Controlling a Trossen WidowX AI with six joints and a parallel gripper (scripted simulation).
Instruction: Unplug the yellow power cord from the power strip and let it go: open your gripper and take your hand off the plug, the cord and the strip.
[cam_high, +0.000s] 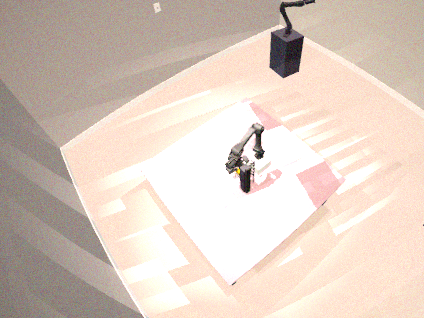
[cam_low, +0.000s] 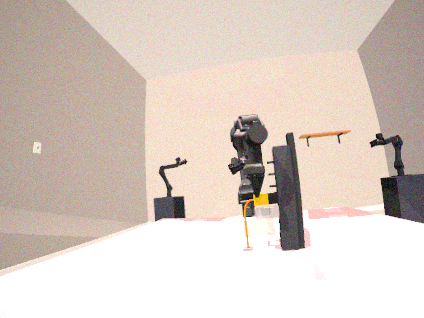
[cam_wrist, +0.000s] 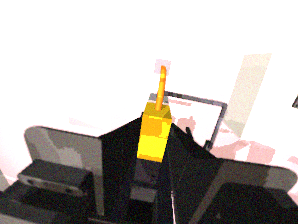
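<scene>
Right now the yellow plug is 10 mm behind my gripper tip and 30 mm to the left of it.
</scene>
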